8 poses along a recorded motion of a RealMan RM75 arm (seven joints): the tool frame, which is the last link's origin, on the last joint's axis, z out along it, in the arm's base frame.
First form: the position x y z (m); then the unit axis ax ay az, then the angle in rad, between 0 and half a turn.
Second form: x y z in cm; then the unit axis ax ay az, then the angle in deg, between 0 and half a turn. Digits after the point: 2 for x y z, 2 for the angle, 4 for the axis.
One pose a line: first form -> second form
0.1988 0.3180 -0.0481 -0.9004 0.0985 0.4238 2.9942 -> 19.88 31.80 -4.81 -0.9004 0.0985 0.4238 171.56
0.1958 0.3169 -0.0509 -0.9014 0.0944 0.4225 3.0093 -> 19.58 31.69 -5.09 -0.9014 0.0944 0.4225 172.42
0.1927 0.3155 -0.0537 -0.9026 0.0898 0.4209 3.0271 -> 19.27 31.55 -5.37 -0.9026 0.0898 0.4209 173.44
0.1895 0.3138 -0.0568 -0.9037 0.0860 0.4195 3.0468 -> 18.95 31.38 -5.68 -0.9037 0.0860 0.4195 174.57
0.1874 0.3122 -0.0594 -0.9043 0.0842 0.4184 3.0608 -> 18.74 31.22 -5.94 -0.9043 0.0842 0.4184 175.37
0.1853 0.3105 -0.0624 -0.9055 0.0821 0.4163 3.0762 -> 18.53 31.05 -6.24 -0.9055 0.0821 0.4163 176.25
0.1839 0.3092 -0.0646 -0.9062 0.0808 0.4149 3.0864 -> 18.39 30.92 -6.46 -0.9063 0.0808 0.4149 176.84
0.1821 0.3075 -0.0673 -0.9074 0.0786 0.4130 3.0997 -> 18.21 30.75 -6.73 -0.9073 0.0786 0.4130 177.60
